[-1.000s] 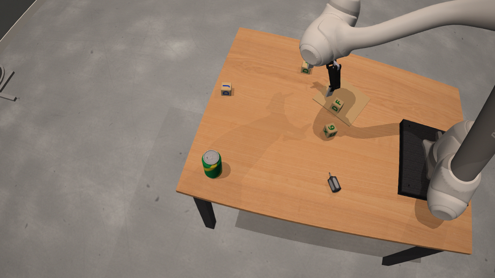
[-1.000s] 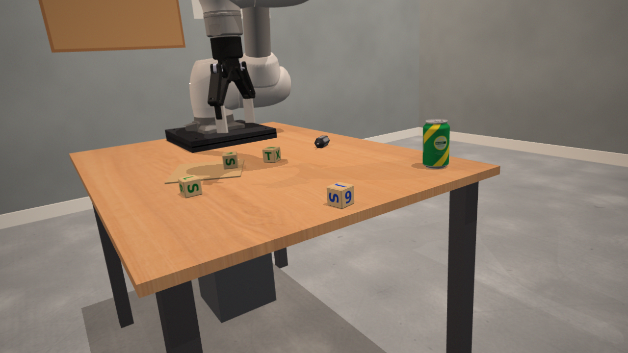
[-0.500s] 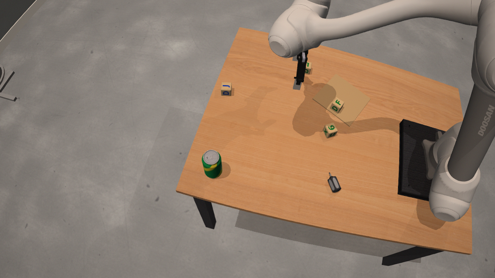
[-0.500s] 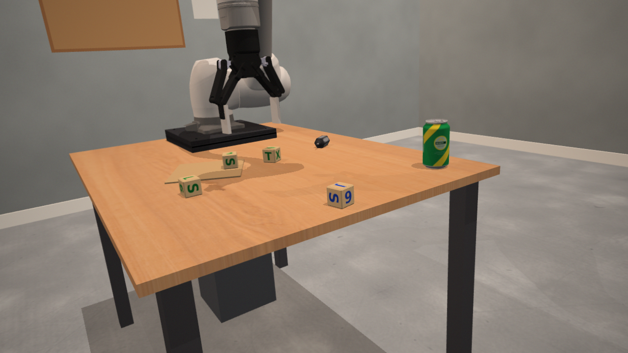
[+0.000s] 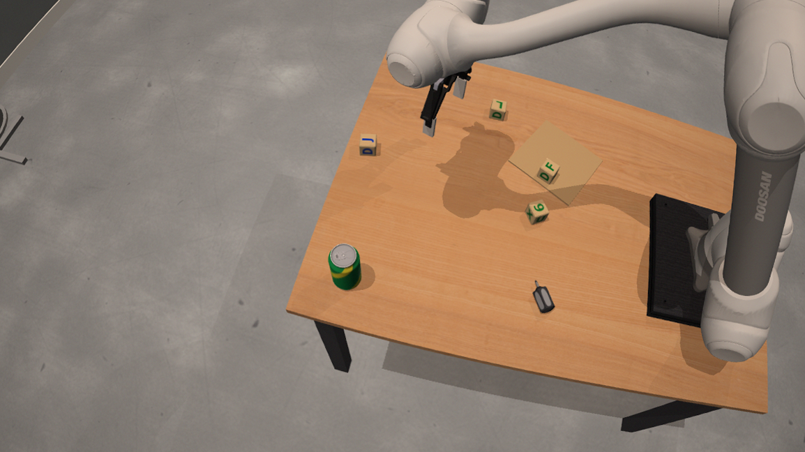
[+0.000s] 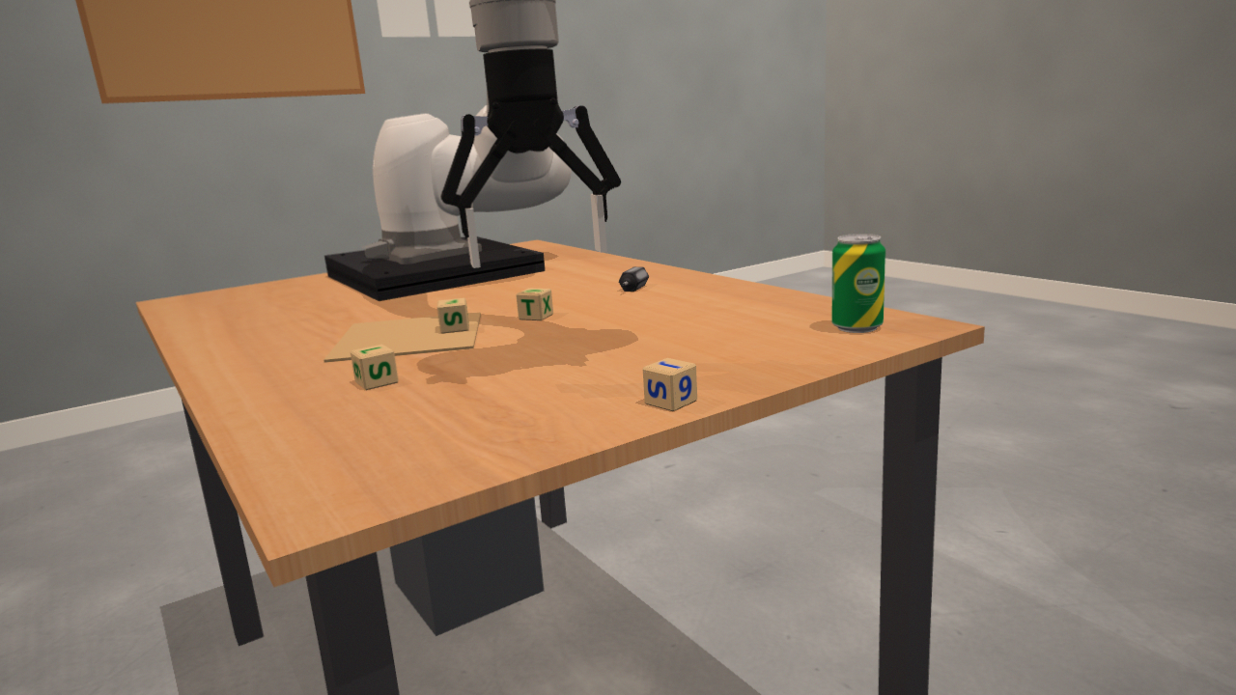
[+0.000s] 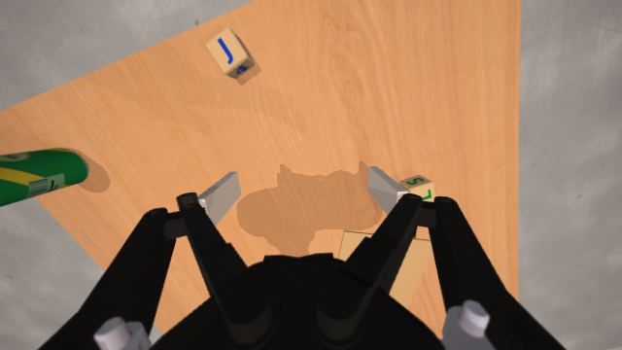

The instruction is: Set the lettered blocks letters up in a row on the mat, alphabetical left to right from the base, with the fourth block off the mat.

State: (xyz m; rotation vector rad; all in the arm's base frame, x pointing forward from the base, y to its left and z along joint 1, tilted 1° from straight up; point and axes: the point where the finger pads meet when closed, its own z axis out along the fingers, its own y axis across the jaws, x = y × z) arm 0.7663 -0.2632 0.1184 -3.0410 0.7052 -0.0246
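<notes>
Now: hand 180 mm short of the blue-lettered block, 20 mm to the right of it and 130 mm above it. From my hand the other things lie so: soda can 180 mm ahead, 380 mm to the left, 90 mm below; tan mat 320 mm behind, 10 mm to the right, 150 mm below; black tool 270 mm behind, 380 mm to the left, 140 mm below.
</notes>
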